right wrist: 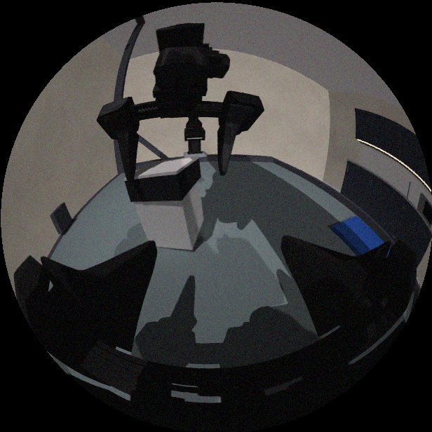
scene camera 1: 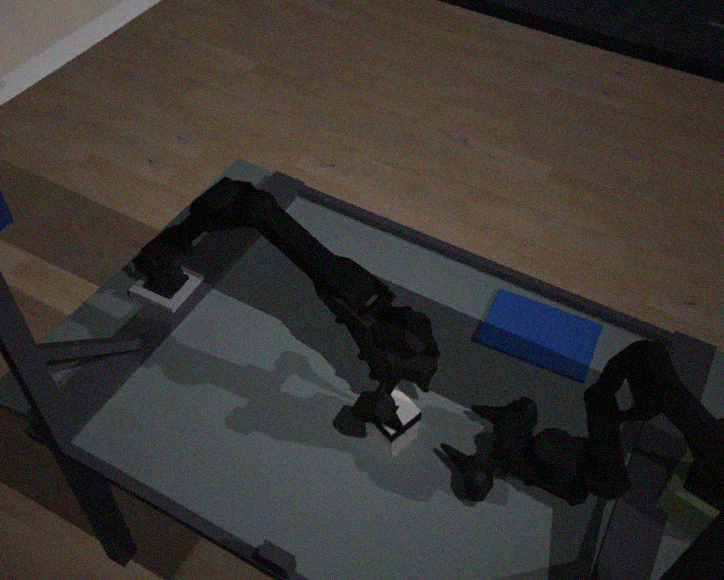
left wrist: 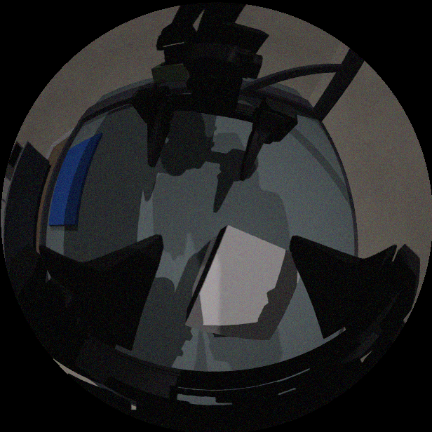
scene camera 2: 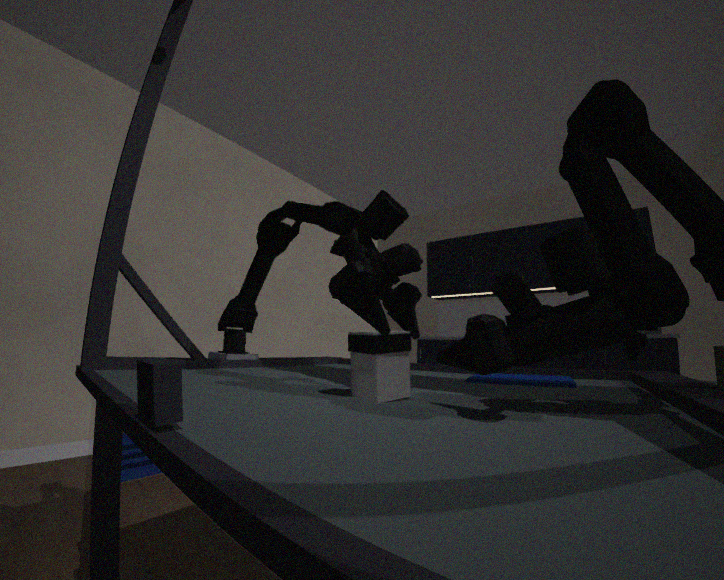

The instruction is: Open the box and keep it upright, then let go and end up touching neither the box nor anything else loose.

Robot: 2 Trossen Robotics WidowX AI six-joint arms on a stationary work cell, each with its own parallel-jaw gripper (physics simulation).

Labels:
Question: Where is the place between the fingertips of my left gripper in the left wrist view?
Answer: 229, 242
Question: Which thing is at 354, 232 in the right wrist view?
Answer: A flat blue panel.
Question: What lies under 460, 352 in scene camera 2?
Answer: My right gripper.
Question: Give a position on a flat blue panel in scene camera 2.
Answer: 506, 379

